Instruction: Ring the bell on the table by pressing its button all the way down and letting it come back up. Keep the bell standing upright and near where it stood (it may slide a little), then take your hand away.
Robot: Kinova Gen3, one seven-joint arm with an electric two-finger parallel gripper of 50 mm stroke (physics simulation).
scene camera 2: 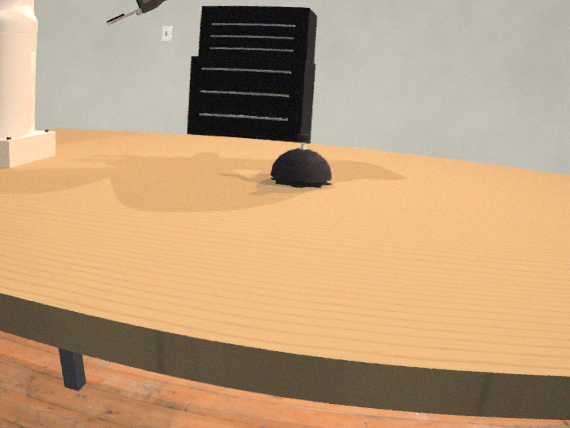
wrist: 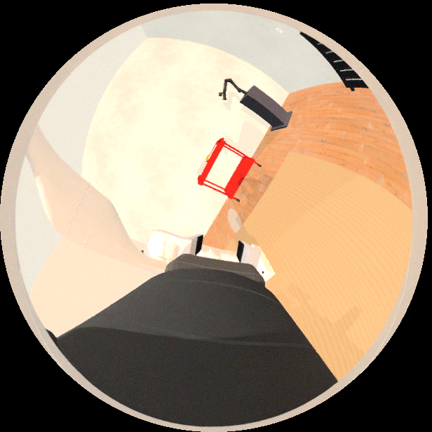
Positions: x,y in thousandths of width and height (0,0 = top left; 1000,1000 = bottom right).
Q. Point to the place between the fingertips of my gripper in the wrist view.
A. At 508,568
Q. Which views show the bell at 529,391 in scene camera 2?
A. Scene camera 2 only.
